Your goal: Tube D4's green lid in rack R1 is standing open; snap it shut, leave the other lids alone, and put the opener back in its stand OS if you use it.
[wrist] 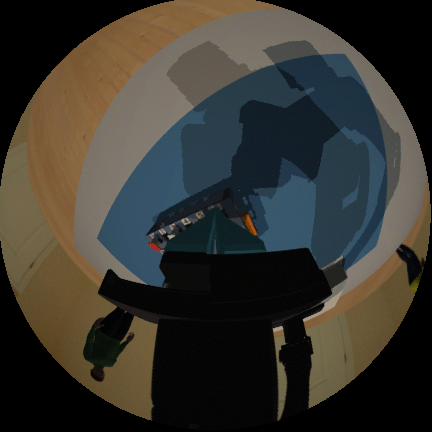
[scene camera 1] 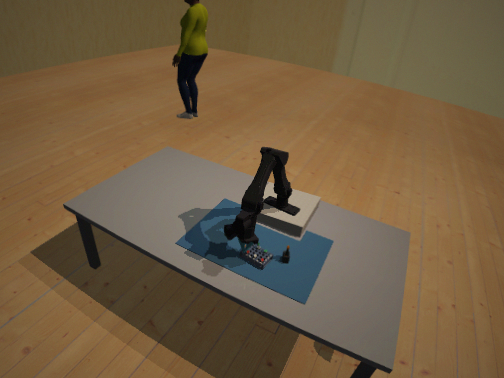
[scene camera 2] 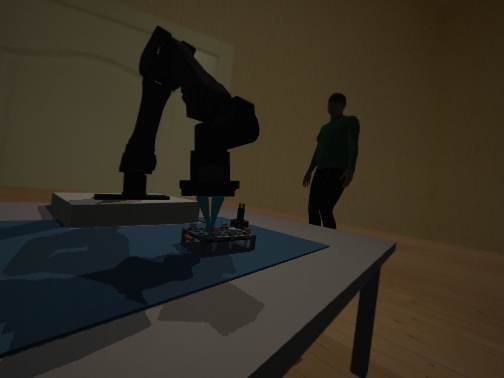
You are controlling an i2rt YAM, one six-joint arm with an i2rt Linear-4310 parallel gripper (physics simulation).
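Where they show: gripper, fingertip midpoint: [wrist: 214,212] [scene camera 1: 244,252] [scene camera 2: 210,236]; arm's base, link origin: [wrist: 291,317] [scene camera 1: 281,206] [scene camera 2: 134,198].
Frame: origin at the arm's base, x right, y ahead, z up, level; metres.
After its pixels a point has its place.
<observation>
Rack R1 [scene camera 1: 258,263] @[x -0.129, y 0.384, z -0.050 m] [scene camera 2: 246,239] @[x -0.144, y 0.394, z -0.033 m] [wrist: 192,204] @[x -0.087, y 0.403, z -0.051 m] is a small dark rack with red, white and green lids, standing on the blue mat. My gripper [scene camera 1: 244,249] @[x -0.056, y 0.395, z -0.023 m] [scene camera 2: 211,235] @[x -0.056, y 0.395, z -0.023 m] [wrist: 214,212] @[x -0.056, y 0.395, z -0.023 m] is shut, with its teal fingertips down at the rack's top, near the end with the orange tab [scene camera 2: 189,238] @[x -0.028, y 0.371, z -0.031 m] [wrist: 249,224] @[x -0.030, y 0.364, z -0.029 m]. Contact with a lid cannot be told. A green lid [scene camera 1: 266,251] @[x -0.131, y 0.331, z -0.012 m] [scene camera 2: 224,224] @[x -0.122, y 0.336, z -0.011 m] shows on the rack; I cannot tell whether it is D4's. The fingers hide part of the rack in the wrist view. The dark opener with an orange top [scene camera 1: 287,251] @[x -0.212, y 0.287, z 0.009 m] [scene camera 2: 241,211] @[x -0.206, y 0.285, z 0.011 m] stands upright in stand OS [scene camera 1: 285,259] @[x -0.216, y 0.298, z -0.030 m] [scene camera 2: 239,223] @[x -0.198, y 0.292, z -0.020 m].
The blue mat [scene camera 1: 309,270] @[x -0.328, y 0.261, z -0.053 m] [scene camera 2: 290,245] @[x -0.279, y 0.404, z -0.053 m] [wrist: 135,220] @[x -0.196, y 0.420, z -0.053 m] lies on the grey table [scene camera 1: 360,270] @[x -0.518, y 0.096, z -0.056 m] [scene camera 2: 300,280] @[x -0.133, y 0.545, z -0.056 m] [wrist: 110,150] @[x -0.164, y 0.537, z -0.056 m]. The arm's pale base block [scene camera 1: 305,220] @[x -0.164, y 0.030, z 0.010 m] [scene camera 2: 130,215] @[x 0.028, y 0.125, z -0.032 m] stands behind the rack. Two people [scene camera 1: 194,40] [scene camera 2: 337,145] stand away from the table.
</observation>
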